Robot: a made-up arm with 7 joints. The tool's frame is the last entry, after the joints.
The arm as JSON. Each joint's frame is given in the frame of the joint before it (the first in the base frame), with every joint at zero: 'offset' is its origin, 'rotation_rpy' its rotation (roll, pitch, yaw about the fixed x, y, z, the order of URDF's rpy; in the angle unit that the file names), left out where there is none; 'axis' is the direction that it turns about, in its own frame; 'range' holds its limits. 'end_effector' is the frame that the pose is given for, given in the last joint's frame.
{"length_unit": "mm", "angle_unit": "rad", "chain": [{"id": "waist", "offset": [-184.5, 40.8, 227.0], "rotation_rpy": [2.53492, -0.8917, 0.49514], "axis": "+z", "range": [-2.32, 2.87]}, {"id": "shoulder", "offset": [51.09, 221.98, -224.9], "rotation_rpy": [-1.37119, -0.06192, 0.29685], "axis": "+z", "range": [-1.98, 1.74]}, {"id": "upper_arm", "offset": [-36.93, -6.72, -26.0], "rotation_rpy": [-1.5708, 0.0, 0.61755], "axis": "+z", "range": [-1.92, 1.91]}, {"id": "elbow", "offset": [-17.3, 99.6, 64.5], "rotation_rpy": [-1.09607, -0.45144, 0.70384], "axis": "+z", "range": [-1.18, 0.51]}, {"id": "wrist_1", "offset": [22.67, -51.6, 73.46], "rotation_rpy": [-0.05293, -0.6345, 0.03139], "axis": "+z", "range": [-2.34, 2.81]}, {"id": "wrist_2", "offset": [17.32, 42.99, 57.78], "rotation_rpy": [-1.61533, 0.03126, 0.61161], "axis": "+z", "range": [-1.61, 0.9]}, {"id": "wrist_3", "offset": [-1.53, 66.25, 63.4], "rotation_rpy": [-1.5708, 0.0, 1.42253], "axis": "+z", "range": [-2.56, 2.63]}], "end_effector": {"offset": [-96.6, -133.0, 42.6], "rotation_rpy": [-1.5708, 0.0, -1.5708]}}
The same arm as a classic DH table. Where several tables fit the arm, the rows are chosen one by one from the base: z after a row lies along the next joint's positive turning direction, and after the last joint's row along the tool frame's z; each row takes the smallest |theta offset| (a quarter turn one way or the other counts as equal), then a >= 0, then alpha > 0; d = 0 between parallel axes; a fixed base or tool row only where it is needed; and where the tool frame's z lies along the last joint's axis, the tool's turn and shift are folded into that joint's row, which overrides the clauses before.
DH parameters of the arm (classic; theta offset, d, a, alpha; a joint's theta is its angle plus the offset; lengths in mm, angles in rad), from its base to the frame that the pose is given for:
base (fixed): 1.3377 113.2 -2.9 2.113
waist: 1.4489 -485 116.2 -1.3716
shoulder: 0.5544 173.8 -34 -1.5708
upper_arm: 0.9244 47.1 69.1 -1.1469
elbow: 1.014 189.1 -50.2 -0.6364
wrist_1: -0.886 15.8 38.9 -1.6153
wrist_2: 1.4538 88.6 65.3 -1.5708
wrist_3: -1.5708 53.9 133 -1.5708
tool (fixed): 0 -96.6 0 0
Joint limits (rad, base to tool): -2.32..2.87 -1.98..1.74 -1.92..1.91 -1.18..0.51 -2.34..2.81 -1.61..0.9 -2.56..2.63

